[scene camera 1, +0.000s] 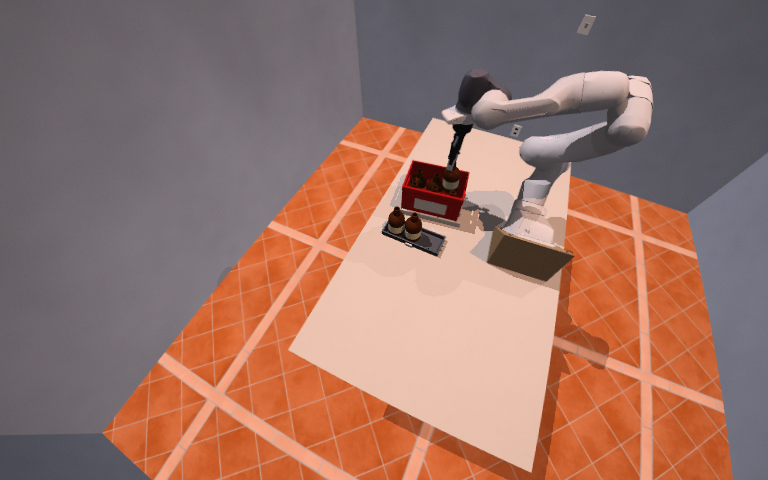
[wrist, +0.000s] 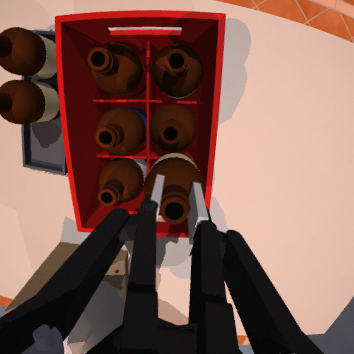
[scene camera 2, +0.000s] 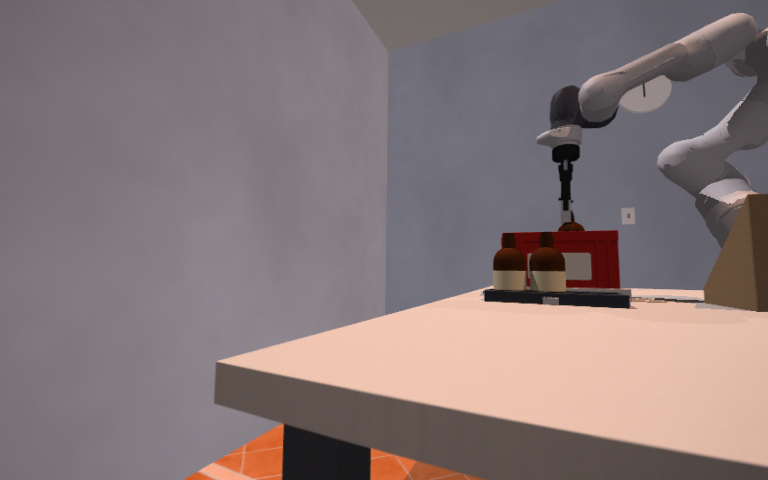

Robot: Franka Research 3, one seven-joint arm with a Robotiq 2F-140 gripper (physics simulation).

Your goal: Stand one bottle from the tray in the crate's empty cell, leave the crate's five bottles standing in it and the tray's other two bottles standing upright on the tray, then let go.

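Observation:
My gripper (scene camera 1: 451, 166) (scene camera 2: 566, 217) (wrist: 175, 189) points down and is shut on the neck of a brown bottle (scene camera 1: 450, 180) (scene camera 2: 573, 226) (wrist: 172, 169) with a cream label. This bottle looks about upright, over or partly in a corner cell of the red crate (scene camera 1: 407, 199) (scene camera 2: 606, 261) (wrist: 212, 100). It sits higher than the crate's several other bottles, which stand in their cells; its base is hidden. Two brown bottles, one (scene camera 1: 395, 220) (scene camera 2: 509, 264) (wrist: 22, 51) beside the other (scene camera 1: 414, 227) (scene camera 2: 547, 264) (wrist: 22, 102), stand upright on the dark tray (scene camera 1: 433, 243) (scene camera 2: 594, 298) (wrist: 50, 157).
The crate's red walls and dividers surround the cells. The tray lies close beside the crate's long side. The arm's wooden base block (scene camera 1: 526, 257) (scene camera 2: 741, 260) stands on the pale table (scene camera 1: 441, 339) (scene camera 2: 453, 350), to the right in both scene views.

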